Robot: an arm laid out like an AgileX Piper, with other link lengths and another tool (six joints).
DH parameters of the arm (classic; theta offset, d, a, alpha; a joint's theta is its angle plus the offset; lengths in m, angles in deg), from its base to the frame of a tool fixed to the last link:
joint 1: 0 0.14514 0 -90
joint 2: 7.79 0 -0.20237 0
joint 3: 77.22 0 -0.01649 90
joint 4: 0 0.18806 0 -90
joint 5: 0 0 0 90
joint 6: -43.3 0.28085 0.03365 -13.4
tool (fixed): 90 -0.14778 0 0
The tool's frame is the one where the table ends.
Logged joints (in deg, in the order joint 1, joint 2, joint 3, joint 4, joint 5, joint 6), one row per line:
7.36 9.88 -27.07 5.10 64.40 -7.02
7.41 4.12 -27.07 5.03 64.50 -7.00
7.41 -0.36 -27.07 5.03 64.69 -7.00
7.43 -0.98 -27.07 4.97 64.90 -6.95
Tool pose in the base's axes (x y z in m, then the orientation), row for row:
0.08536 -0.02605 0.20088 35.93 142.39 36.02
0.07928 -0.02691 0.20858 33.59 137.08 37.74
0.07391 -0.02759 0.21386 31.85 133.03 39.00
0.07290 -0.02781 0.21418 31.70 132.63 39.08
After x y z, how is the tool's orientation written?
As a rotation vector, in degrees.
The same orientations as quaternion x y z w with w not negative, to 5 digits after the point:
0.23016 0.91212 0.23074 0.24864
0.21993 0.89752 0.24710 0.29159
0.21187 0.88493 0.25943 0.32358
0.21120 0.88364 0.26037 0.32676

